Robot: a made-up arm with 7 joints.
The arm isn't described. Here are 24 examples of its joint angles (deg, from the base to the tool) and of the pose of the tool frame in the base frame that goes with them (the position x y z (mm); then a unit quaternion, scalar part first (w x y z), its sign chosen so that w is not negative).
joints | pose
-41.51 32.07 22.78 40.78 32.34 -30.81 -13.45 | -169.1 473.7 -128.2 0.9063 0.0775 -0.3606 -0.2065
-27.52 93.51 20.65 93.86 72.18 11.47 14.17 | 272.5 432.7 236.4 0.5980 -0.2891 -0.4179 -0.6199
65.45 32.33 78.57 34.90 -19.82 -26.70 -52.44 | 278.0 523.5 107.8 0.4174 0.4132 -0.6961 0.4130
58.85 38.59 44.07 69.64 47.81 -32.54 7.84 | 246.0 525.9 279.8 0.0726 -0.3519 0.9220 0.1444
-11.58 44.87 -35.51 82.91 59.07 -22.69 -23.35 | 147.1 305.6 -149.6 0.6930 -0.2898 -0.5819 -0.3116
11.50 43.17 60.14 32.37 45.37 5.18 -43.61 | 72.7 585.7 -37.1 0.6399 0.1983 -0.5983 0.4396
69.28 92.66 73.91 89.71 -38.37 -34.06 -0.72 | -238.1 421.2 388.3 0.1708 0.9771 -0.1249 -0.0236
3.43 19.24 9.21 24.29 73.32 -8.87 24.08 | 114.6 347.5 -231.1 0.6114 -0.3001 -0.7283 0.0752
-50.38 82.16 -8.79 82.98 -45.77 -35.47 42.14 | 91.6 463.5 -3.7 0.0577 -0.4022 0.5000 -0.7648
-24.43 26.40 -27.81 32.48 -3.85 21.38 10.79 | -62.4 325.7 -272.2 0.7727 -0.4610 0.2582 -0.3518
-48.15 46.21 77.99 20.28 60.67 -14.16 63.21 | -250.0 558.4 32.4 0.6833 0.0180 -0.6949 -0.2234
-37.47 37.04 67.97 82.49 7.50 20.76 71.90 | -26.3 536.9 97.5 0.7290 -0.3631 -0.3757 -0.4422
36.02 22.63 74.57 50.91 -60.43 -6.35 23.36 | 218.6 496.9 8.9 0.8285 0.0525 -0.4594 -0.3159
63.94 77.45 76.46 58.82 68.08 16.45 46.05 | -103.3 612.0 335.0 0.2396 -0.3012 0.8159 0.4314
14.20 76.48 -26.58 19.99 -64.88 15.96 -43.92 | 166.0 631.7 116.8 0.4575 0.4773 0.5074 -0.5527
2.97 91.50 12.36 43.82 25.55 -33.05 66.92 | 138.6 602.3 304.0 0.5619 -0.1104 -0.1123 -0.8121
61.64 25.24 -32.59 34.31 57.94 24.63 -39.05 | 498.0 327.8 158.2 0.8009 -0.1355 -0.5624 -0.1548
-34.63 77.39 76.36 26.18 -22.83 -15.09 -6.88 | -20.7 655.1 241.7 0.8347 0.4140 -0.1184 -0.3433
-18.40 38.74 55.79 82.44 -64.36 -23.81 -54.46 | 65.0 504.4 105.8 0.4392 0.7167 -0.1360 -0.5244
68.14 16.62 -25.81 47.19 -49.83 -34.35 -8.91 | 475.0 216.8 284.3 0.1793 0.3514 -0.3726 -0.8400
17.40 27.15 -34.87 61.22 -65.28 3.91 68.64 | 313.4 214.6 -94.2 0.3962 -0.3104 0.4188 -0.7558
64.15 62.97 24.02 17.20 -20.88 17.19 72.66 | 199.4 624.8 255.8 0.6480 -0.3271 -0.5392 -0.4270
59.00 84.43 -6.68 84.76 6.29 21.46 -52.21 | 155.4 459.7 502.9 0.4386 0.7264 -0.5010 -0.1703
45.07 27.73 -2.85 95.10 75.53 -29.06 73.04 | 361.4 273.6 244.8 0.4045 0.1047 0.6008 0.6815
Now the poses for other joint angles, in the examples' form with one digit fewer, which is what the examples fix.
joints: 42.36 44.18 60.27 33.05 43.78 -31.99 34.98
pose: 214 563 78 0.216 0.272 -0.921 -0.175
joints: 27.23 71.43 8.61 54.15 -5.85 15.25 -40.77
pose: 224 580 293 0.717 0.587 -0.299 -0.229
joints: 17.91 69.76 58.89 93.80 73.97 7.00 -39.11
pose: 66 525 395 0.212 0.224 -0.946 -0.097
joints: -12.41 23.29 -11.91 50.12 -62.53 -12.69 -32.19
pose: 121 293 -208 0.535 0.065 -0.070 -0.840
